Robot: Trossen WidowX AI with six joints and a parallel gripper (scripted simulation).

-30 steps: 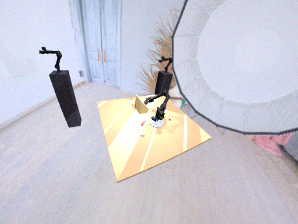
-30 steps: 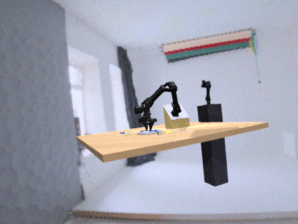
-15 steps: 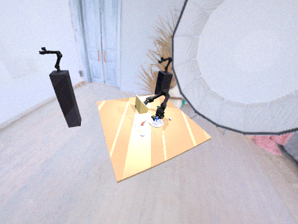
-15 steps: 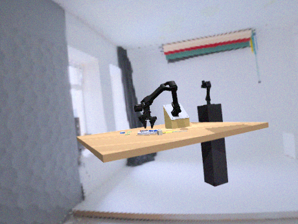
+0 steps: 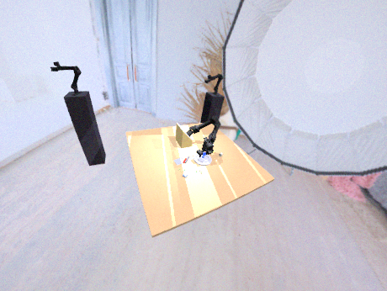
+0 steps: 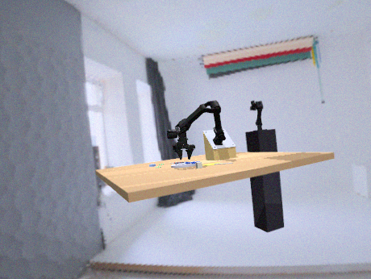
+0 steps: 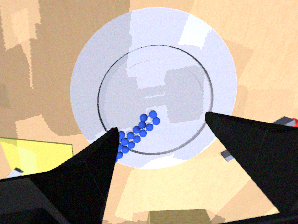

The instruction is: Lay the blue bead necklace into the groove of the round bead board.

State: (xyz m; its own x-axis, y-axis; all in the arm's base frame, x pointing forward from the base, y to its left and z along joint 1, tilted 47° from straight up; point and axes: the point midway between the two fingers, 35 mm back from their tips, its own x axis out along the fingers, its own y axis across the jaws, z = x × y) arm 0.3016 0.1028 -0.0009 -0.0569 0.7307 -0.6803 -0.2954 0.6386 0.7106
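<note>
Now: the round bead board 30 mm below my gripper tip. The rest, counted from my gripper tip: yellow flat piece: 160 mm to the left, 130 mm behind, 40 mm below; then red-and-grey object: 180 mm to the right, 30 mm below, 20 mm behind; then white cylinder: 240 mm to the left, 20 mm below.
</note>
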